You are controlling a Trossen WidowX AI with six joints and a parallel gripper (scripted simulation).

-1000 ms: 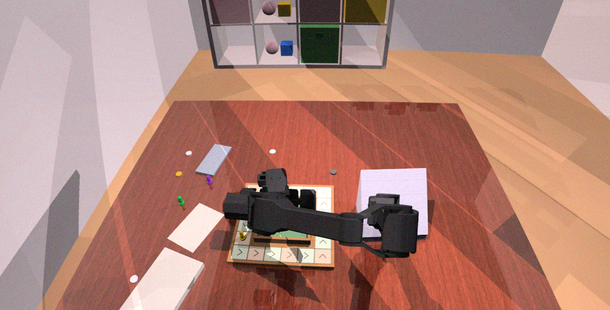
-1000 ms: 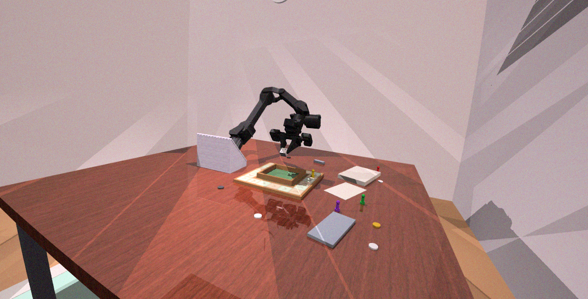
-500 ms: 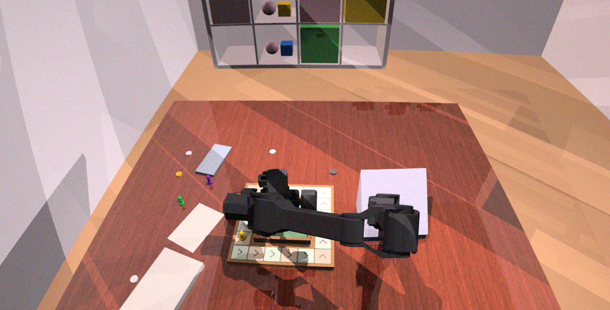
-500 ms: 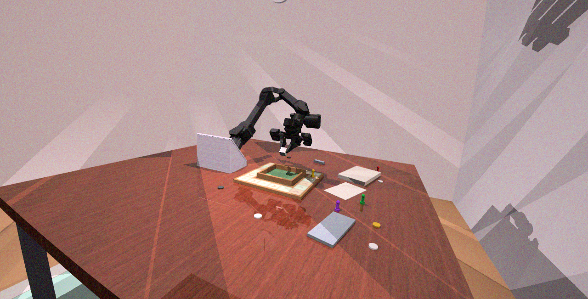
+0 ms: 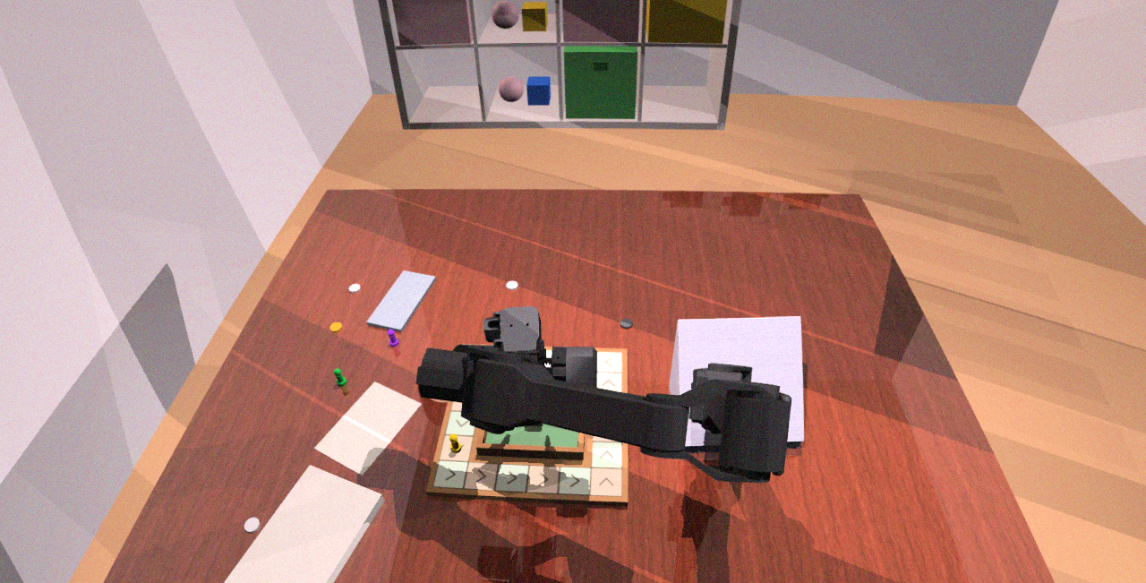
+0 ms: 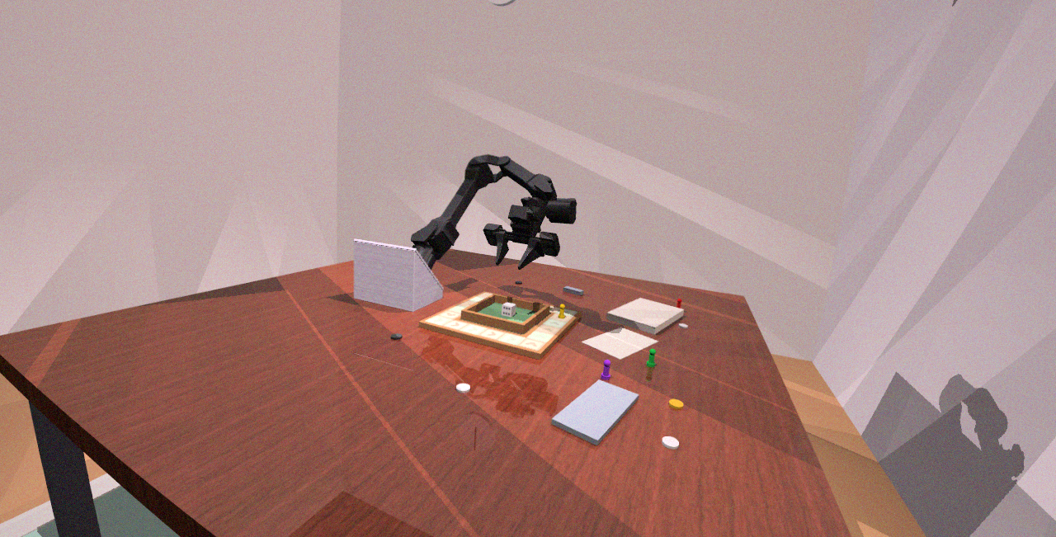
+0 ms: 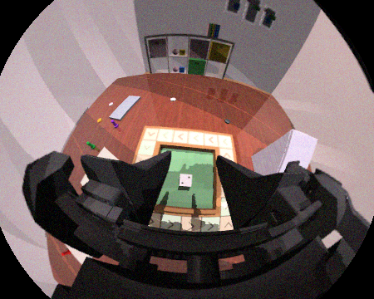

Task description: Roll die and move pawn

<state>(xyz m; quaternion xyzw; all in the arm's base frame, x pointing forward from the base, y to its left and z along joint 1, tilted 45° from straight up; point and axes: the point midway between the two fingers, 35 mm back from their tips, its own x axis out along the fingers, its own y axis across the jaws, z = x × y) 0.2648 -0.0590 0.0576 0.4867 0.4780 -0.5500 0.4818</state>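
Right now the yellow pawn is 120 mm ahead of my gripper tip, 60 mm to the left of it and 110 mm below it. The rest, counted from my gripper tip: purple pawn 260 mm ahead, 170 mm to the right, 120 mm below; then white die 10 mm to the left, 100 mm below; then green tray 130 mm below.
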